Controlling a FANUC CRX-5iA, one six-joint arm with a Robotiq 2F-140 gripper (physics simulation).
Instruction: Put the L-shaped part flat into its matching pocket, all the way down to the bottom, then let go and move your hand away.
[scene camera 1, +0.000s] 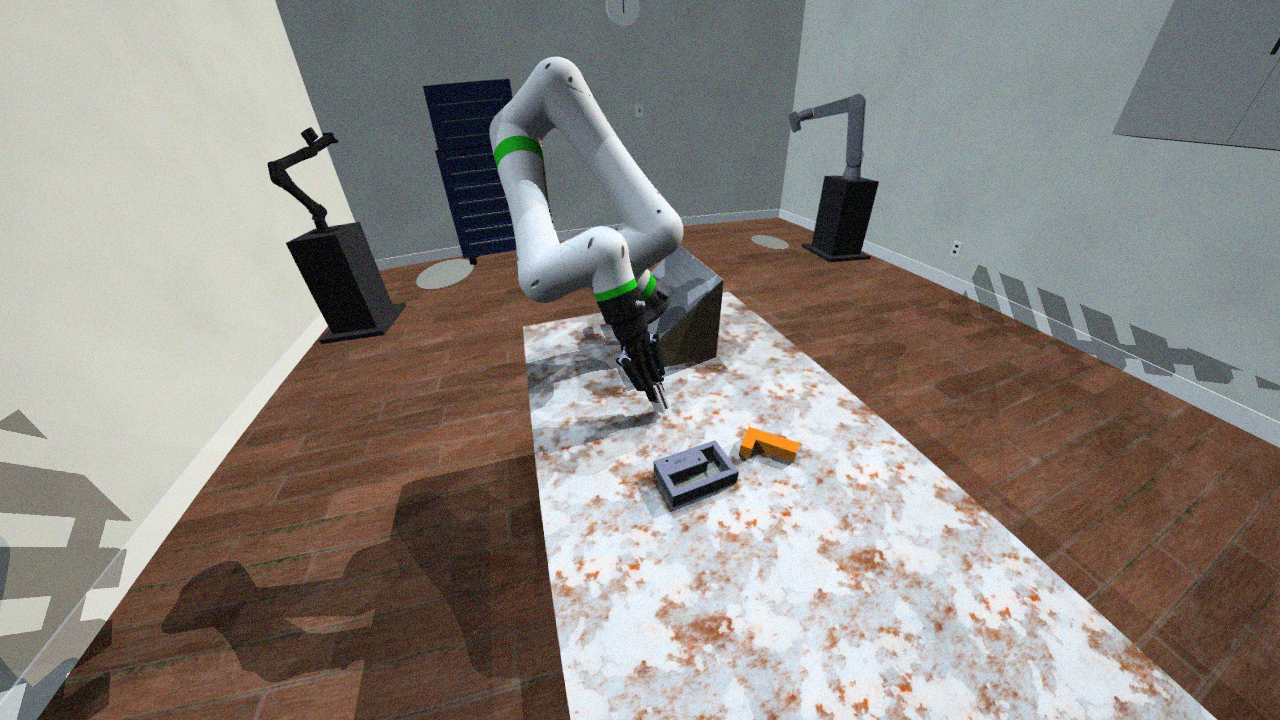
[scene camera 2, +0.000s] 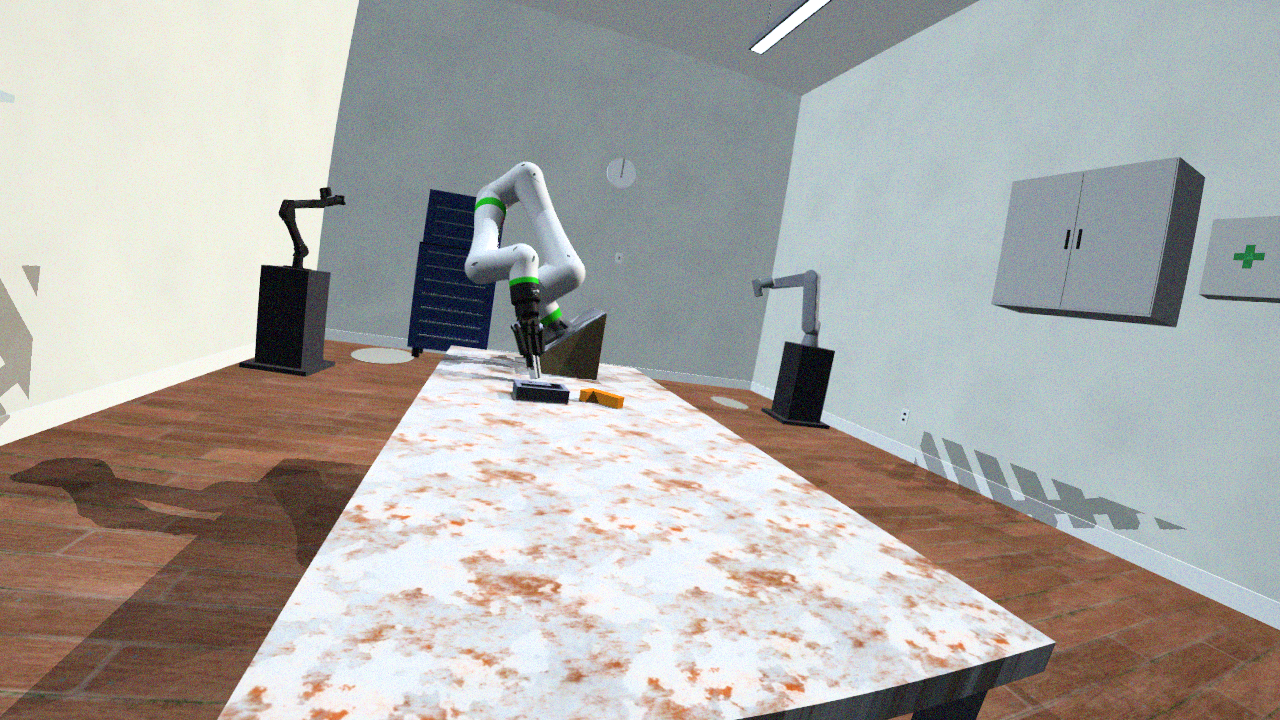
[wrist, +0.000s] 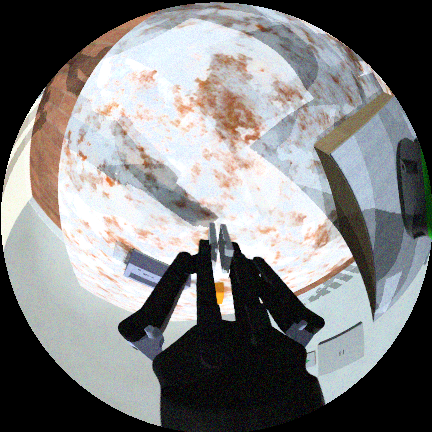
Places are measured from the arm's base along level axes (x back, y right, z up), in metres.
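Pixels of known places: gripper, between the fingertips: (scene camera 1: 662, 409) (scene camera 2: 535, 378) (wrist: 215, 232); arm's base, origin of its link: (scene camera 1: 652, 305) (scene camera 2: 556, 336).
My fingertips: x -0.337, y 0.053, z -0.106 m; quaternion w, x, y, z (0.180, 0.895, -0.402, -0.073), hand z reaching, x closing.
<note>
Ahead of a thing's pixels: the offset from my fingertips to its top centre. Level surfaces: height alone.
The orange L-shaped part @(dx -0.174, dy -0.190, dz +0.016 m) (scene camera 1: 776, 445) (scene camera 2: 608, 399) (wrist: 220, 291) lies on the table, a small gap to the right of the grey block in both scene views. The grey block @(dx -0.197, dy -0.019, dz +0.023 m) (scene camera 1: 673, 460) (scene camera 2: 540, 394) (wrist: 145, 270) has a recessed pocket open at its top, with no orange in it. My gripper (scene camera 1: 662, 404) (scene camera 2: 537, 375) (wrist: 215, 232) is shut with nothing between its fingers, pointing down above the table. It is on the robot-base side of the block and apart from both things. In the wrist view my fingers hide most of the part and one end of the block.
The speckled table @(dz -0.014 m) (scene camera 1: 805, 582) (scene camera 2: 626, 608) (wrist: 165, 100) carries everything. The slanted robot mount (scene camera 1: 702, 331) (scene camera 2: 586, 349) (wrist: 370, 165) stands behind and to the right of my gripper in the scene views. Pedestals with other arms stand on the floor away from the table.
</note>
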